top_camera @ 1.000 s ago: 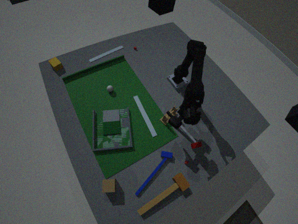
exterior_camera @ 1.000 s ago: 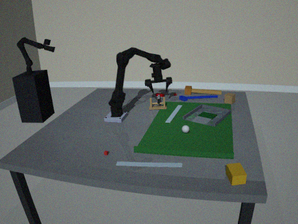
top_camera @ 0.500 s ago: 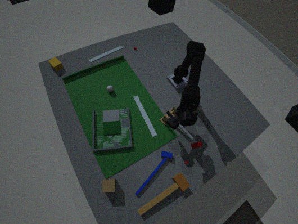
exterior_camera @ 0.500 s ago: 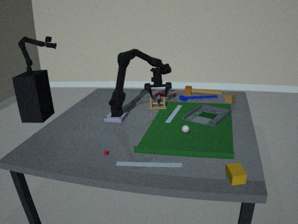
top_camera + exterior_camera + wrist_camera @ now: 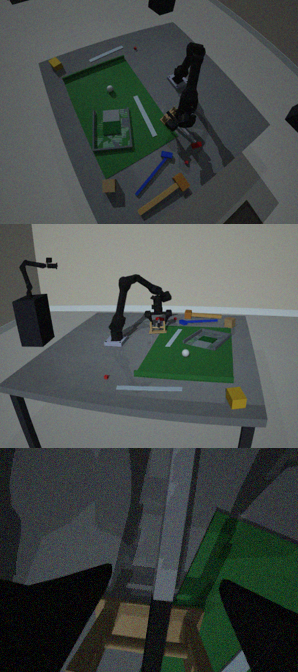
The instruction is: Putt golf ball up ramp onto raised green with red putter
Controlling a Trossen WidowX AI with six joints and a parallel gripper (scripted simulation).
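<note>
Now: gripper tip 60 mm to the right of the red putter. From my gripper tip the other things lie so: green mat (230 mm ahead, 330 mm to the right, 30 mm below); then blue putter (280 mm ahead, 130 mm to the left, 20 mm below); then wooden rack (70 mm to the right).
</note>
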